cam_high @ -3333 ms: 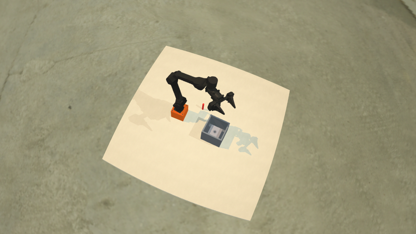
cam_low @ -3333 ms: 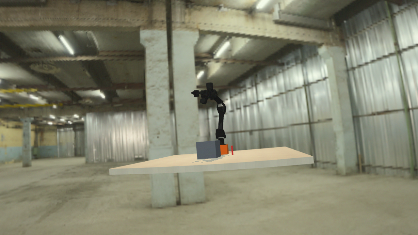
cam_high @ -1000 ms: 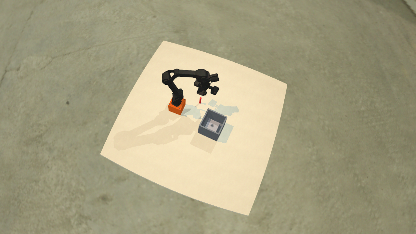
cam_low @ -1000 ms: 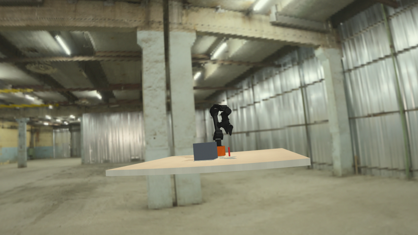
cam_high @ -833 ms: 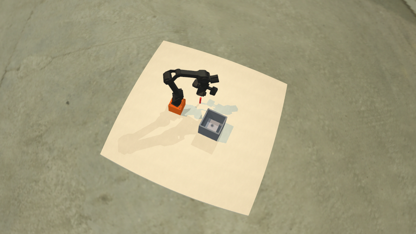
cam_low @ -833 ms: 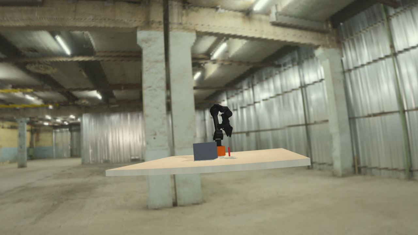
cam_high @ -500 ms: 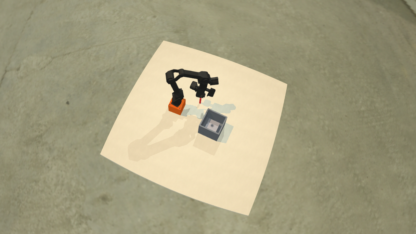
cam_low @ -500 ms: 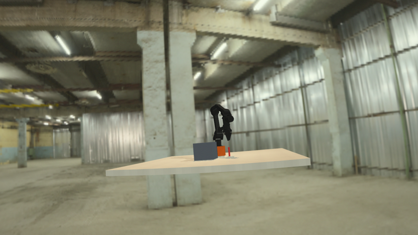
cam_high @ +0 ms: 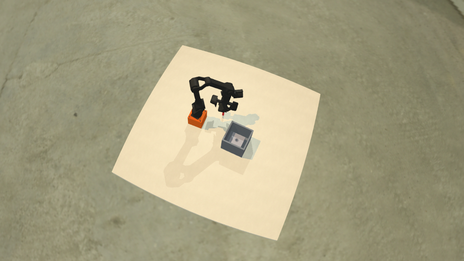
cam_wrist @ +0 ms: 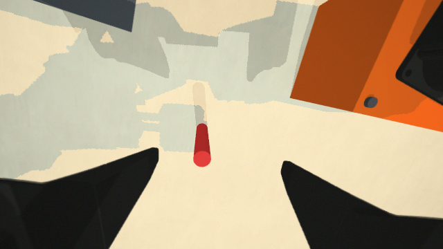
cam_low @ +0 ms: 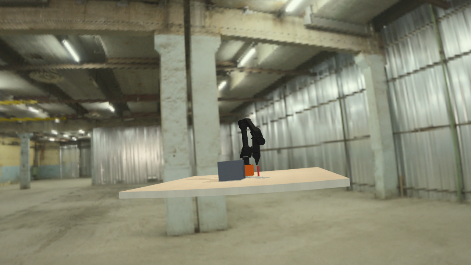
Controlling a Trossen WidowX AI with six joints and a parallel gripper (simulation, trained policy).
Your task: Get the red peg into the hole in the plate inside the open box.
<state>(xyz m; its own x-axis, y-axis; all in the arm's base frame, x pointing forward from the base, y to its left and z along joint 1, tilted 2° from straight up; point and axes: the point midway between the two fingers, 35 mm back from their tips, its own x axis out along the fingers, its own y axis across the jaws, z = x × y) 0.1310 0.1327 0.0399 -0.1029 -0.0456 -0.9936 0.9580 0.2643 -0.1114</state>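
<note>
The red peg lies 5 cm below my gripper tip, 1 cm to the left of it and 1 cm ahead of it. From my gripper tip the other things lie so: plate 20 cm ahead, 14 cm to the right, 5 cm below.
</note>
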